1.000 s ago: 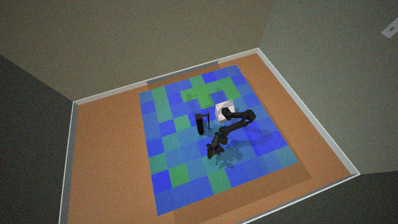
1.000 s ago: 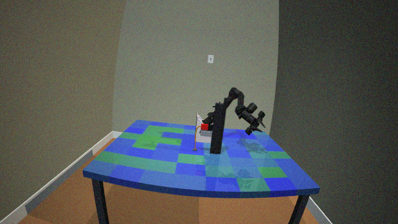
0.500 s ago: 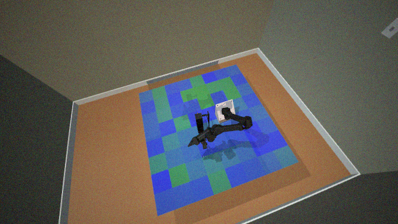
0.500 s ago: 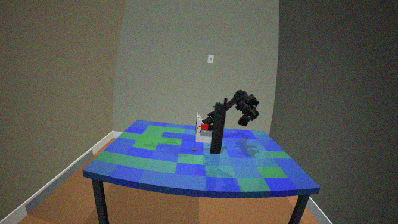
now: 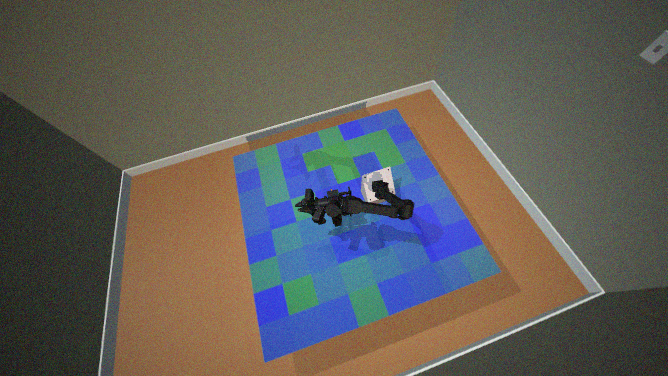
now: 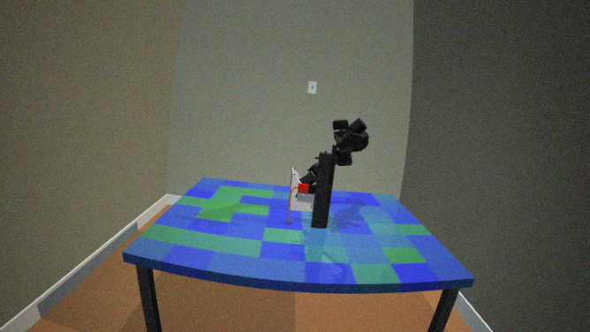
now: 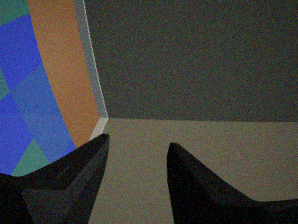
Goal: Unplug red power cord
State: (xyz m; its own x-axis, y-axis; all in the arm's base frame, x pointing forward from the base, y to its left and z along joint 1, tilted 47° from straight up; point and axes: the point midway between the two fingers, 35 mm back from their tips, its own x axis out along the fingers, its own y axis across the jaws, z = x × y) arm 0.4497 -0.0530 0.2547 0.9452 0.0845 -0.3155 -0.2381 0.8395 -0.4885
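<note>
Right now my gripper tip is 19 cm past the red plug, 11 cm to the left of it and 20 cm above it.
</note>
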